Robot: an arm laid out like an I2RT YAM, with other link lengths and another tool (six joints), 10 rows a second.
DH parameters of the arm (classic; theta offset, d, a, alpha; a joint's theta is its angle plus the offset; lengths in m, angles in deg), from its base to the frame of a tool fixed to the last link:
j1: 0 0.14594 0.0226 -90
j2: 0 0 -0.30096 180
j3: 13.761 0 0.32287 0
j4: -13.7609 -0.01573 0.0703 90
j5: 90 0.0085 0 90
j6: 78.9 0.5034 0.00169 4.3
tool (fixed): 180 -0.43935 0 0
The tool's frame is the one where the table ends.
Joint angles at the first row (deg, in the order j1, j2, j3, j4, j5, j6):
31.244, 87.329, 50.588, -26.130, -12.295, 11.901
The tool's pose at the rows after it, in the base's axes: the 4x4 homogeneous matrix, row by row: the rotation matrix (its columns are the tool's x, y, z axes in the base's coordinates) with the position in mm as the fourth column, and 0 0 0 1 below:
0.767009 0.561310 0.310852 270.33; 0.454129 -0.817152 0.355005 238.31; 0.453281 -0.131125 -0.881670 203.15; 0 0 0 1
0.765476 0.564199 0.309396 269.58; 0.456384 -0.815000 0.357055 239.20; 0.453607 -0.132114 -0.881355 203.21; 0 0 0 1
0.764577 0.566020 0.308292 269.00; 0.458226 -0.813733 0.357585 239.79; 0.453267 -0.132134 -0.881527 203.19; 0 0 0 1
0.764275 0.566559 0.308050 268.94; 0.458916 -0.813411 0.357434 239.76; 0.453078 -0.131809 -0.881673 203.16; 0 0 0 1
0.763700 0.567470 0.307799 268.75; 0.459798 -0.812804 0.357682 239.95; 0.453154 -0.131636 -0.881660 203.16; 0 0 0 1
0.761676 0.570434 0.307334 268.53; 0.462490 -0.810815 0.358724 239.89; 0.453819 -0.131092 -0.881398 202.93; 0 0 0 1
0.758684 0.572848 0.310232 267.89; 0.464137 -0.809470 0.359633 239.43; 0.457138 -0.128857 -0.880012 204.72; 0 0 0 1
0.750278 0.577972 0.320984 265.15; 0.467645 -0.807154 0.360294 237.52; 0.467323 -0.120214 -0.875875 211.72; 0 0 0 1
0.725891 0.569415 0.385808 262.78; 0.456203 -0.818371 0.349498 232.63; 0.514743 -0.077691 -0.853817 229.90; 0 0 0 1
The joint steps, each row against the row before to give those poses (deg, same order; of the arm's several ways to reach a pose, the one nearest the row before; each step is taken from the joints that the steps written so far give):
0.263, -0.021, 0.001, -0.022, -0.065, 0.000
0.175, -0.001, -0.002, 0.023, -0.065, 0.001
0.130, 0.001, 0.001, -0.022, -0.001, -0.001
0.002, 0.000, 0.000, -0.022, 0.001, -0.043
0.042, -0.001, 0.000, -0.001, -0.001, -0.023
0.001, 0.000, -0.043, 0.043, -0.065, -0.196
-0.001, -0.349, -0.001, -0.174, 0.043, -0.176
0.022, -1.398, 0.002, -0.831, 0.306, -0.414
-0.066, -3.542, 0.042, -0.502, 2.470, -0.241

